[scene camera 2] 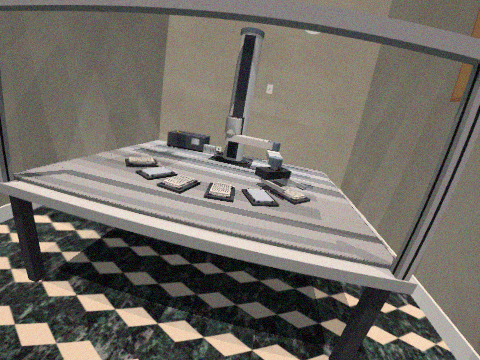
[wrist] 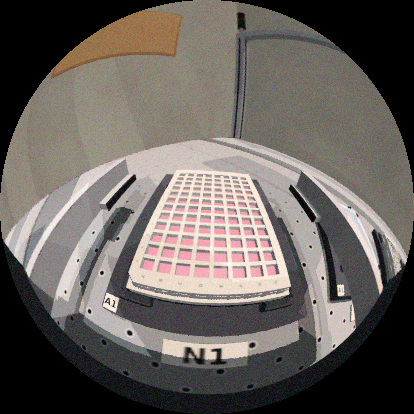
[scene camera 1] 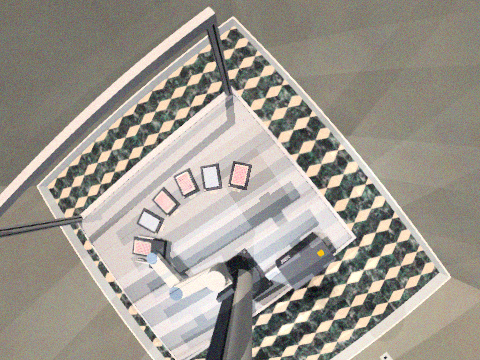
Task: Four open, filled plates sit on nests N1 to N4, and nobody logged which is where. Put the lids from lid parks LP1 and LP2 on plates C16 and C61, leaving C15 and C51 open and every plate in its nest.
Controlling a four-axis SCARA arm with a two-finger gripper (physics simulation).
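Frame: origin at the arm's base, x ahead, y left, z up, level; centimetres.
Where they show: gripper, fingertip midpoint: (scene camera 2: 295, 189) (wrist: 214, 168) (scene camera 1: 137, 248); arm's base, link origin: (scene camera 2: 232, 161) (scene camera 1: 241, 278).
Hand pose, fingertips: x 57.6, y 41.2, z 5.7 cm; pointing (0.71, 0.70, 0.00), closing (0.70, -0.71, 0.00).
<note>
Each offset is from my fingertips to the top centre of the thing. "spot": to the spot under its first point.
My gripper (scene camera 1: 148, 248) (scene camera 2: 285, 186) (wrist: 214, 168) is open and empty, its fingers spread to either side of the open plate on nest N1. That plate @(dx -1.7, dy -1.6, dz -1.8 cm) (scene camera 1: 141, 246) (scene camera 2: 293, 194) (wrist: 210, 225) has pink-filled wells and lies flat in the dark nest @(dx -1.7, dy -1.6, dz -2.6 cm) (wrist: 200, 320); no C number is readable on it. Three more open plates stand along the arc: one @(dx +12.8, dy -33.2, dz -1.8 cm) (scene camera 1: 165, 201) (scene camera 2: 220, 190), one @(dx +13.8, dy -52.0, dz -1.8 cm) (scene camera 1: 186, 183) (scene camera 2: 178, 183) and one at the far end @(spot: dx -4.8, dy -82.9, dz -2.2 cm) (scene camera 1: 240, 175) (scene camera 2: 141, 161). Two pale lids lie on dark parks: one @(dx +9.4, dy -16.1, dz -2.6 cm) (scene camera 1: 149, 220) (scene camera 2: 260, 196) beside N1, one @(dx +6.4, dy -67.3, dz -2.6 cm) (scene camera 1: 211, 177) (scene camera 2: 156, 172) between two plates.
A dark box-shaped device @(spot: dx -67.7, dy -82.1, dz +7.1 cm) (scene camera 1: 306, 260) (scene camera 2: 188, 140) stands beside the arm's column (scene camera 1: 243, 295) (scene camera 2: 246, 75). A frame (scene camera 1: 120, 80) (scene camera 2: 240, 19) spans the table's far side. Part of the neighbouring holder (wrist: 340, 260) shows at the right of the wrist view.
</note>
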